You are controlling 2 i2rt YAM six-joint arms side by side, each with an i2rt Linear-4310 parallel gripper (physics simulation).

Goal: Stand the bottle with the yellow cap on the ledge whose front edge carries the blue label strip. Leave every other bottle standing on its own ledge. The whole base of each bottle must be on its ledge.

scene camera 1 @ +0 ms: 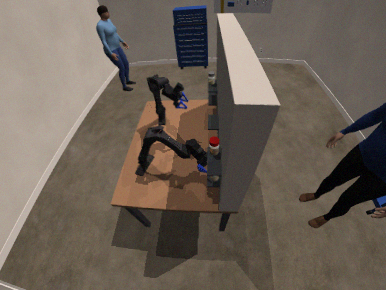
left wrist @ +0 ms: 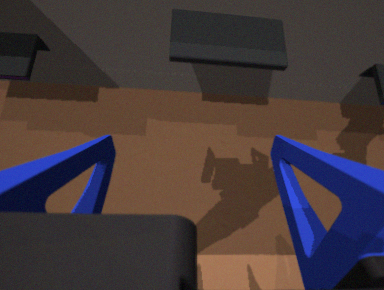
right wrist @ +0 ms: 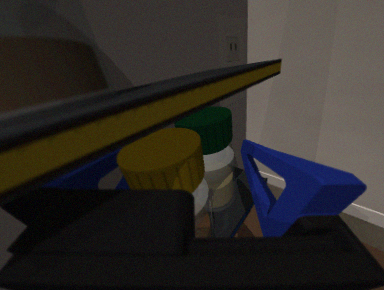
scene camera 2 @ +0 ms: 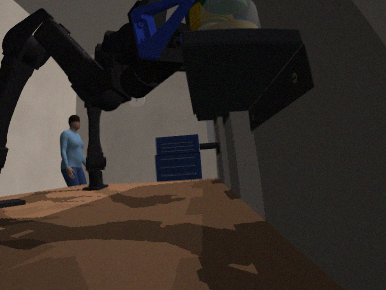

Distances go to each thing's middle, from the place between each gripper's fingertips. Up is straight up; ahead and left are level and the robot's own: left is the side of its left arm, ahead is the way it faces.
Scene:
Right now the yellow-capped bottle (right wrist: 172,158) is 4 cm to the left of my right hand, 3 cm below it and 1 cm behind it. Also, from my right hand: blue-strip ledge (scene camera 2: 227,70): 9 cm below, 2 cm to the left, 1 cm behind.
Now: the yellow-capped bottle 42 cm to the right of my left hand, 22 cm ahead of it and 13 cm below it. The rest, counted from my left hand: blue-strip ledge (44 cm to the right, 22 cm ahead, 19 cm below).

